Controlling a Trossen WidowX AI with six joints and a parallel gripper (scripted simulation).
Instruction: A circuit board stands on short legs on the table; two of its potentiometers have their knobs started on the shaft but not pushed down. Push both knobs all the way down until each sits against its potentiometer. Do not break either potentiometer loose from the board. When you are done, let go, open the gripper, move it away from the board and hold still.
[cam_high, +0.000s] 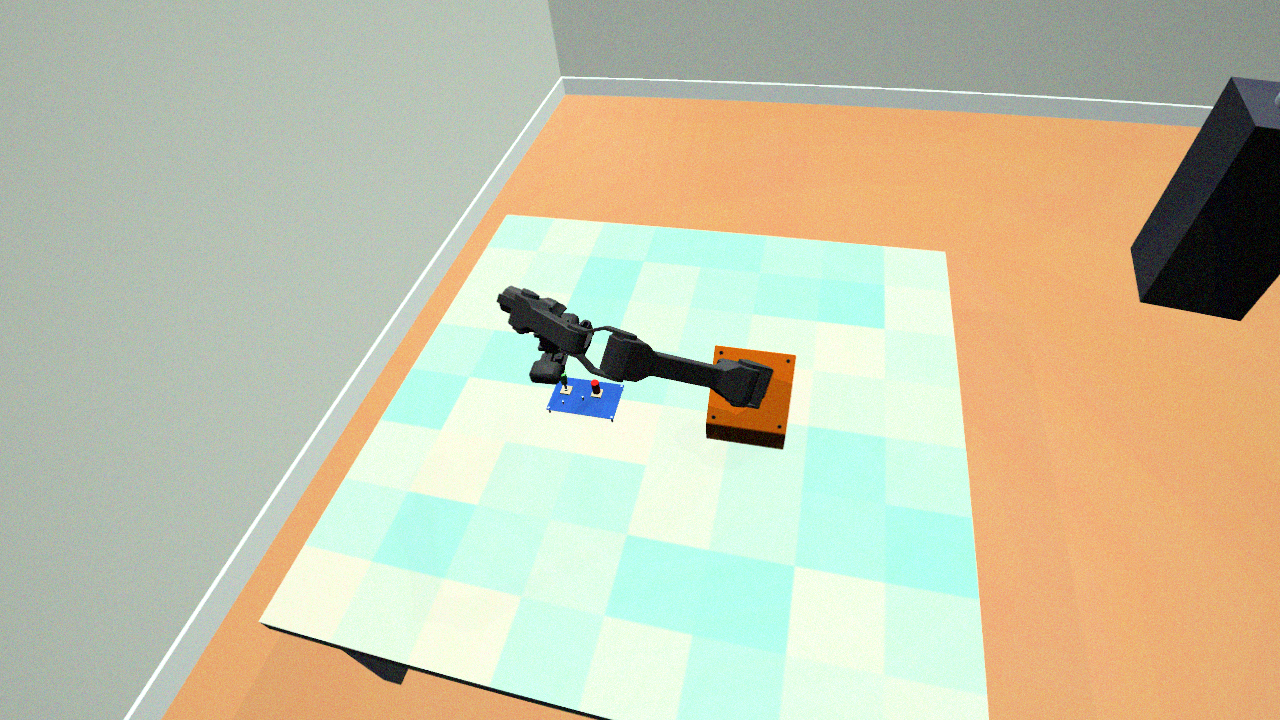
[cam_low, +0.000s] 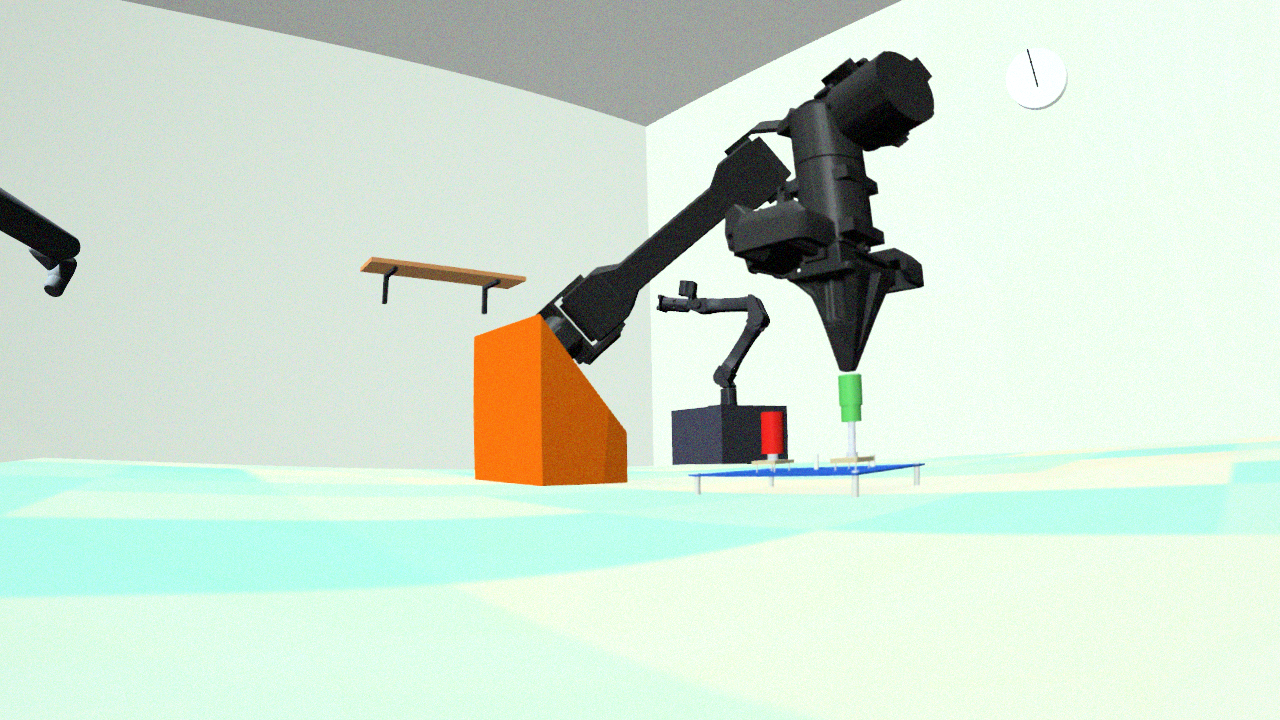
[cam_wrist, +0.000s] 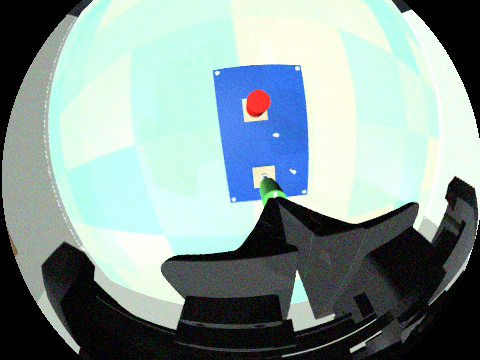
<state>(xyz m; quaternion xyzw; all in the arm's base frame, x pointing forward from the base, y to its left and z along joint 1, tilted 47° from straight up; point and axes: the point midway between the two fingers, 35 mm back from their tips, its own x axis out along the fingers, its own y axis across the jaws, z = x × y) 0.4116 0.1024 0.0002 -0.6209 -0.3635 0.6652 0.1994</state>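
Now: the green knob 2 cm below my gripper tip. Also, from my gripper tip: red knob: 7 cm behind, 1 cm to the right, 4 cm below.
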